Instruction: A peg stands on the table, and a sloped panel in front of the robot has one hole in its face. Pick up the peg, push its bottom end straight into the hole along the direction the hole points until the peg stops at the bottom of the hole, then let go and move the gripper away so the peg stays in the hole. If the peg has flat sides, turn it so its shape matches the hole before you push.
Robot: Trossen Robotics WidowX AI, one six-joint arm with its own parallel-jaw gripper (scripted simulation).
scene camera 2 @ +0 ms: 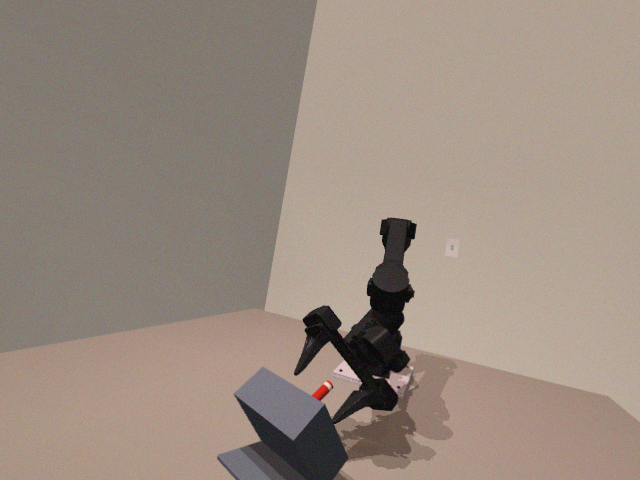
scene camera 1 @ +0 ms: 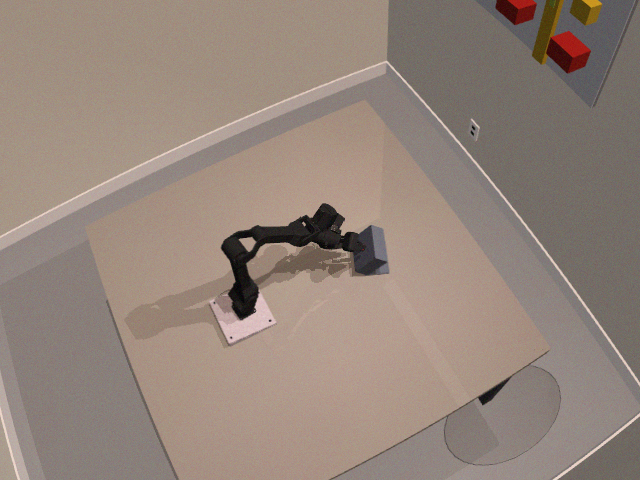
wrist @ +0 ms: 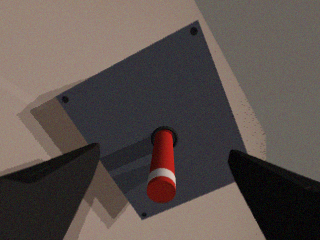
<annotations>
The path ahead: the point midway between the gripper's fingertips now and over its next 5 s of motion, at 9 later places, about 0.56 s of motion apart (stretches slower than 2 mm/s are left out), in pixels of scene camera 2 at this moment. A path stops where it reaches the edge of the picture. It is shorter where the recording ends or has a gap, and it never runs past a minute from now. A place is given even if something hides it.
The gripper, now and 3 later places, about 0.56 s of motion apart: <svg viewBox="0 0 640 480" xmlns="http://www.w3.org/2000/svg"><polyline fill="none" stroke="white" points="314,398 325,386 337,374 347,363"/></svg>
</annotations>
